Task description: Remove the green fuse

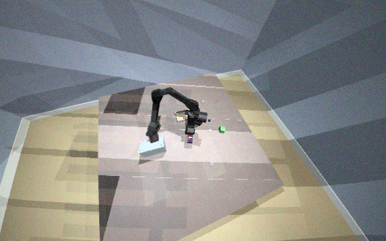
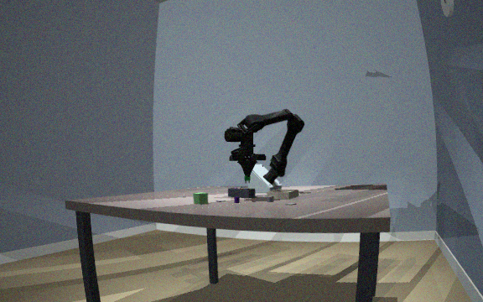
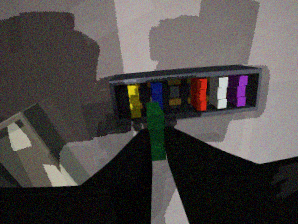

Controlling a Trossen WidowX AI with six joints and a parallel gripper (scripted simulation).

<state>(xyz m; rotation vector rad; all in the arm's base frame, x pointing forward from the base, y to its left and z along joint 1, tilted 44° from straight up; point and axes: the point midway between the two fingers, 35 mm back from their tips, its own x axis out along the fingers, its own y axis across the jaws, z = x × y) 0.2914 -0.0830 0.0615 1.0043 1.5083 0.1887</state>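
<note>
The beige tray is 170 mm to the left of my gripper tip and 90 mm below it. Round my gripper tip: yellow fuse (10 mm ahead, 10 mm to the left, 70 mm below); then blue fuse (10 mm to the right, 70 mm below); then green fuse (10 mm below).
</note>
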